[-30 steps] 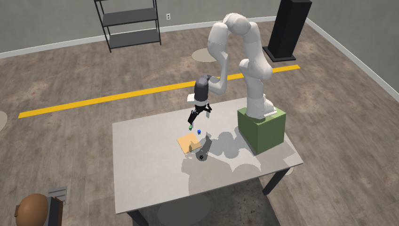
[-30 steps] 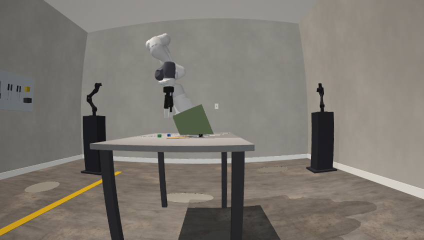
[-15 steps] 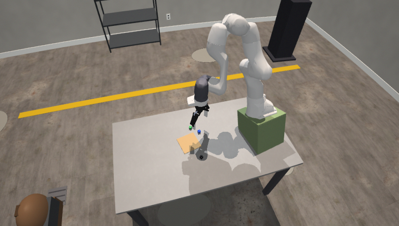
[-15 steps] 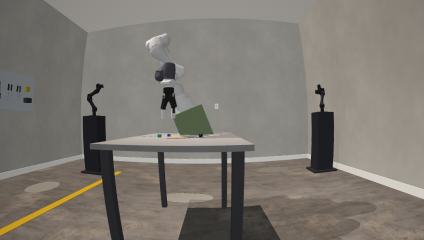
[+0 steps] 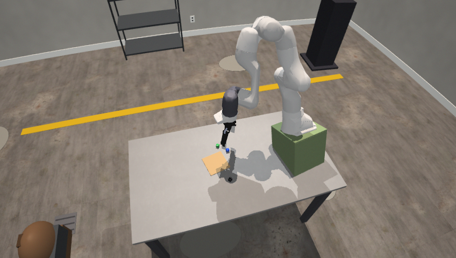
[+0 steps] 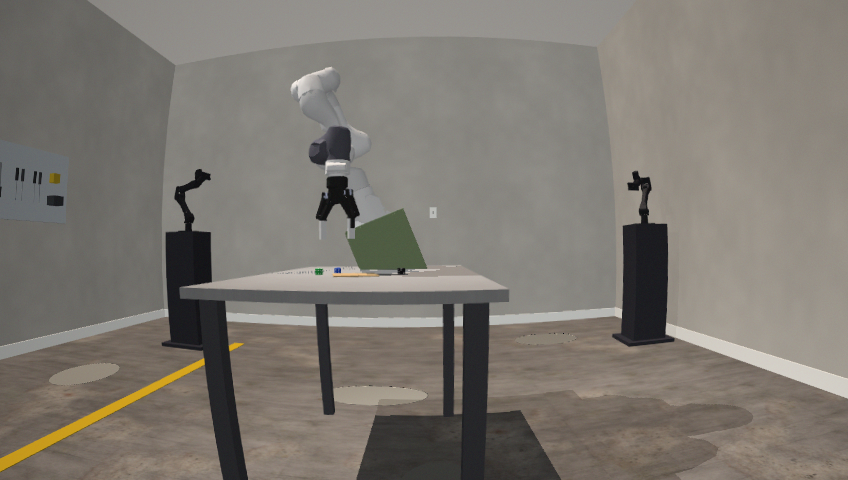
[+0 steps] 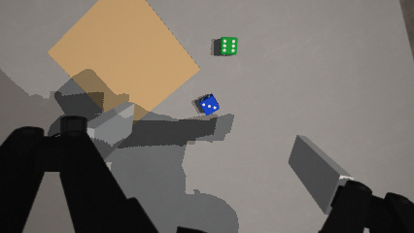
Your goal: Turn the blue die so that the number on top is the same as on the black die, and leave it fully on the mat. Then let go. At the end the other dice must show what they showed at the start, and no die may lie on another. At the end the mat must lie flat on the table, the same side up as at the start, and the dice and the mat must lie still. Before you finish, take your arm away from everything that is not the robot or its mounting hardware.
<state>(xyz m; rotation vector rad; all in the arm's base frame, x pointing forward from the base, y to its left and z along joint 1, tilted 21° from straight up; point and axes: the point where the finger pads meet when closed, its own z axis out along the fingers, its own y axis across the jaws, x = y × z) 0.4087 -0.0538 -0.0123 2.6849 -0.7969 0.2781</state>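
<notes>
The blue die is 120 mm below my hand. From my hand the other things lie so: green die 60 mm ahead, 50 mm to the right, 120 mm below; then mat 100 mm ahead, 80 mm to the left, 120 mm below; then black die 30 mm ahead, 220 mm to the left, 120 mm below.
</notes>
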